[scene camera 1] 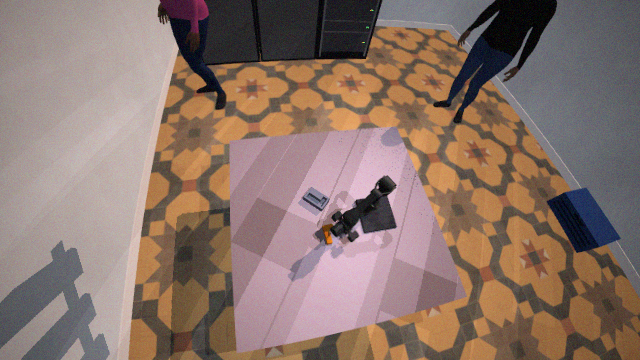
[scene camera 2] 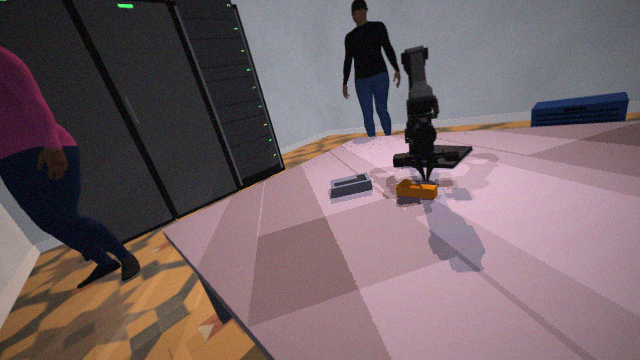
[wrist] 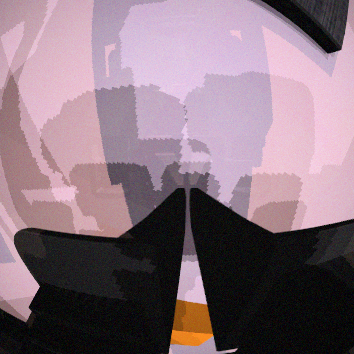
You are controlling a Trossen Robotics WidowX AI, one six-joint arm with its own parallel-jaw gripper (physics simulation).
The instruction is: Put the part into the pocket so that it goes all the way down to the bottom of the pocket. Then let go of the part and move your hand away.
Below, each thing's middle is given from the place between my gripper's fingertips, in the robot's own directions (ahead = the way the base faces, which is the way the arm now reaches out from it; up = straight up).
Now: hand 9 cm short of the orange part (wrist: 191,320) and 1 cm below it. Round my hand: grey pocket block (scene camera 2: 357,183) (24 cm to the right, 8 cm ahead, 2 cm above).
